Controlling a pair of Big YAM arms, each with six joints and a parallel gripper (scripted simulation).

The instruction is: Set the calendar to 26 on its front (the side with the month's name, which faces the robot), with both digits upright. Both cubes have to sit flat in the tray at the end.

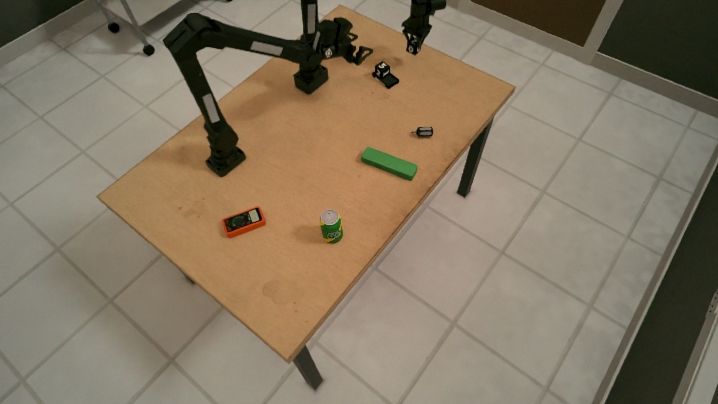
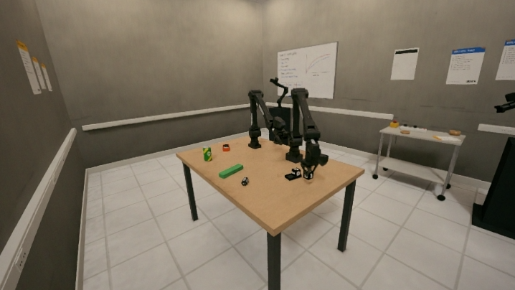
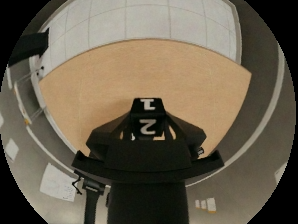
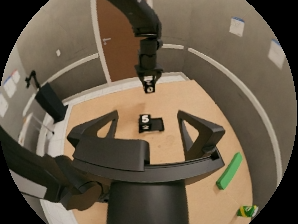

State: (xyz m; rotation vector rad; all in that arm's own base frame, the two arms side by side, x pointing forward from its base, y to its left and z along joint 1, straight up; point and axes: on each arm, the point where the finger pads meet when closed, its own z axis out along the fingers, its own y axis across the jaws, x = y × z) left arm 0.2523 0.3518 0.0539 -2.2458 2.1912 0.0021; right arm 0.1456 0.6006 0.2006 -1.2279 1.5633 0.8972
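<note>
The black calendar cube lies 140 mm to the right of my left hand, 60 mm below it and 60 mm behind it.
</note>
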